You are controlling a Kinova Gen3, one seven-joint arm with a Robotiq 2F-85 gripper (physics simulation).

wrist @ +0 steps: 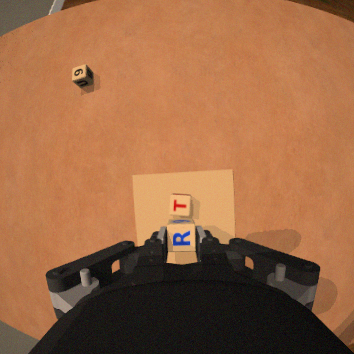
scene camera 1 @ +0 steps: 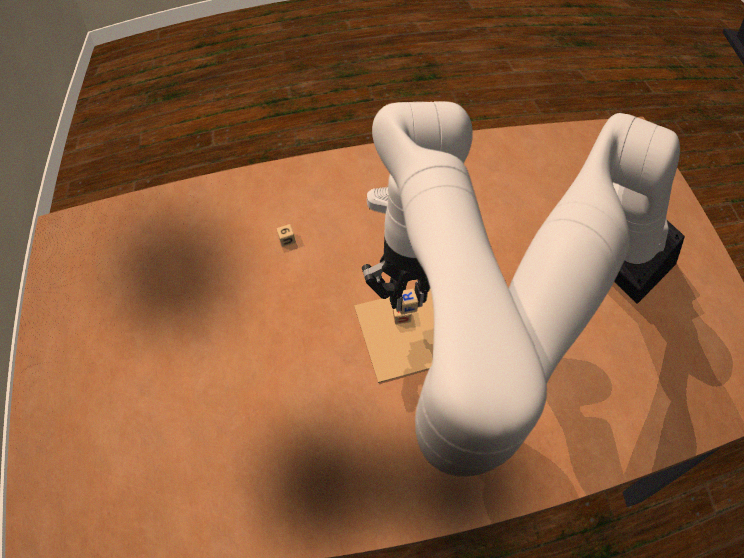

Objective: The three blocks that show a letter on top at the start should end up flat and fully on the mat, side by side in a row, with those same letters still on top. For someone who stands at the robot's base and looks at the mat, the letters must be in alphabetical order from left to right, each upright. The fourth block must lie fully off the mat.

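Frame: origin at the arm's base, x ahead, y down, z left, level; centimetres.
Seen in the pictures: gripper, fingertip midpoint: (wrist: 180,235) (scene camera 1: 407,304); arm's base at its link origin: (scene camera 1: 636,237).
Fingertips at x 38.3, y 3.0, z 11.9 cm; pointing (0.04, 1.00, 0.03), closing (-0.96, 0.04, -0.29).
Pixels of each thing's top centre, then the offset from my fingertips to it. "spot": a spot on its surface instead.
- R block at its top centre: (wrist: 180,239) (scene camera 1: 407,296) dx +0.1, dy -1.7, dz -0.2 cm
- mat at its top centre: (wrist: 184,222) (scene camera 1: 409,331) dx -0.4, dy +7.0, dz +0.6 cm
- T block at its top centre: (wrist: 179,205) (scene camera 1: 401,308) dx +0.9, dy +4.4, dz -2.0 cm
- top at a spot on its surface: (scene camera 1: 285,234) (wrist: 77,76) spot: dx +21.0, dy +4.8, dz -16.2 cm
My gripper (scene camera 1: 411,302) (wrist: 180,235) is shut on the R block (scene camera 1: 408,296) (wrist: 181,238), which has a blue R on top. It holds this block above the mat (scene camera 1: 384,354) (wrist: 150,187), close to the T block. The T block (scene camera 1: 402,317) (wrist: 180,205), with a red T on top, lies flat on the mat; in the scene view the held block and fingers partly cover it. The block with a black 6 on top (scene camera 1: 285,234) (wrist: 82,75) lies on the table, well off the mat. The remaining lettered block does not show in either view.
The arm's large white links (scene camera 1: 480,336) stand over the right part of the mat in the scene view and hide it and some table beyond. The robot base (scene camera 1: 646,273) is at the table's right. Arm shadows fall across the mat and table.
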